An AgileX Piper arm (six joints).
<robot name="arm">
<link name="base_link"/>
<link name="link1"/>
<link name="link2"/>
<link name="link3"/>
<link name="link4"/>
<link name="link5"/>
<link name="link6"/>
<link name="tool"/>
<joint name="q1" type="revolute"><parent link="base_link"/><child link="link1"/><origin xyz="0 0 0.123"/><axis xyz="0 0 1"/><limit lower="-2.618" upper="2.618"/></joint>
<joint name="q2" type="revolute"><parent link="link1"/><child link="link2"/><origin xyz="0 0 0" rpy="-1.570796 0 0"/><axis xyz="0 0 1"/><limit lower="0" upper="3.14"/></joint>
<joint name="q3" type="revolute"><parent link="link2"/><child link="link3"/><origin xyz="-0.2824 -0.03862 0"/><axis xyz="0 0 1"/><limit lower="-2.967" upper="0"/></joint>
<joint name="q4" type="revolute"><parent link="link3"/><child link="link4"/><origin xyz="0.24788 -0.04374 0" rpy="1.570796 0 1.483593"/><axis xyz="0 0 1"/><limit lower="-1.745" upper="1.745"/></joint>
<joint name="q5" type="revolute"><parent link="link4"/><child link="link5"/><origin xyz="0 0 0" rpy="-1.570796 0 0"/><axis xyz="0 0 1"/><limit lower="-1.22" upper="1.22"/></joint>
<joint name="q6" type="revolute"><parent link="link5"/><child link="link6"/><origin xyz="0 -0.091 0" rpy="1.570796 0 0"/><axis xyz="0 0 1"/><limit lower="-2.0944" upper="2.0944"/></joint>
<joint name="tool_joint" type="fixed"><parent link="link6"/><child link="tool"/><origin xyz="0 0 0"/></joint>
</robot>
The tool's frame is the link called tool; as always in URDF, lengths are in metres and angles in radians.
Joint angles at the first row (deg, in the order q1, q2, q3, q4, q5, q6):
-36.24 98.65 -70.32 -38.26 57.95 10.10
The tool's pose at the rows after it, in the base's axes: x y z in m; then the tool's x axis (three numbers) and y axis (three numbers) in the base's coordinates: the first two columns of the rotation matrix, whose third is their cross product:
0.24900, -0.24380, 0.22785, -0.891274, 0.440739, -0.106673, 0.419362, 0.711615, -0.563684
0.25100, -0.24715, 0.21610, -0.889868, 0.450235, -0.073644, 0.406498, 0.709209, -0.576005
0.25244, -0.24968, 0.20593, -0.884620, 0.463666, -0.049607, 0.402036, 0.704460, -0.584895
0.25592, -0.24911, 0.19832, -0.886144, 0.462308, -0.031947, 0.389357, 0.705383, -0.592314
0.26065, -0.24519, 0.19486, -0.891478, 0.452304, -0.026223, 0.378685, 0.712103, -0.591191
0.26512, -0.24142, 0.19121, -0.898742, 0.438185, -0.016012, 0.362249, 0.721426, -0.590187
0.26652, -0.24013, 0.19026, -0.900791, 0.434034, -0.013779, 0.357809, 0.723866, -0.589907
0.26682, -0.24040, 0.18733, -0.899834, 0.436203, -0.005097, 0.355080, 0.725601, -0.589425
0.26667, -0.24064, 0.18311, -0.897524, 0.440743, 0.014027, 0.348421, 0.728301, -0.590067
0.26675, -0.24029, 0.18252, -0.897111, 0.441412, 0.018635, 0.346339, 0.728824, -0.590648
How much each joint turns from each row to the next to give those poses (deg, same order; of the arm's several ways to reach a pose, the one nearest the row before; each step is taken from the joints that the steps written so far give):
0.00 2.63 0.00 -1.38 0.43 1.60
0.00 2.11 0.00 -1.28 0.38 1.17
0.00 1.80 0.00 -0.98 0.35 1.39
0.56 1.34 0.00 -0.80 0.18 0.95
0.96 0.56 0.00 0.00 0.00 0.38
0.91 0.60 0.00 0.00 0.00 0.00
0.30 0.15 0.00 0.00 0.00 0.04
0.00 0.48 0.00 0.00 0.10 0.10
0.00 0.70 0.00 0.00 0.52 0.00
0.07 0.10 0.00 0.00 0.20 0.00

